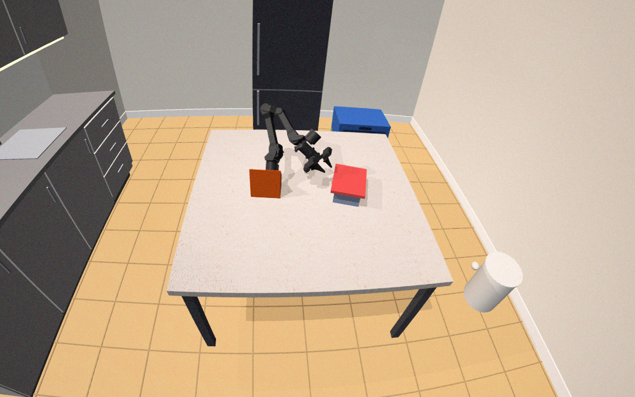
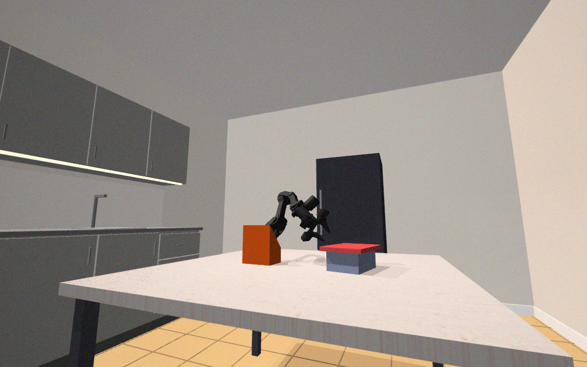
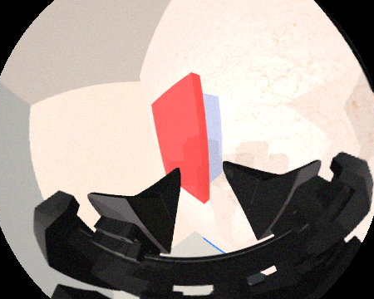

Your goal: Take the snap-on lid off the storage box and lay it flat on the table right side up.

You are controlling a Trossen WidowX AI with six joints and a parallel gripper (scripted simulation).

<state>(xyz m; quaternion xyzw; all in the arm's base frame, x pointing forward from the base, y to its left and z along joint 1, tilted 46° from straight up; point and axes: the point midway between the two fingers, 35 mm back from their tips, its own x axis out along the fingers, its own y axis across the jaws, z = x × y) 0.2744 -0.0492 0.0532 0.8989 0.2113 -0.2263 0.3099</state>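
The red lid is 120 mm ahead of my gripper tip, 40 mm to the right of it and 40 mm below it. Also, from my gripper tip: grey-blue storage box 120 mm ahead, 40 mm to the right, 90 mm below.
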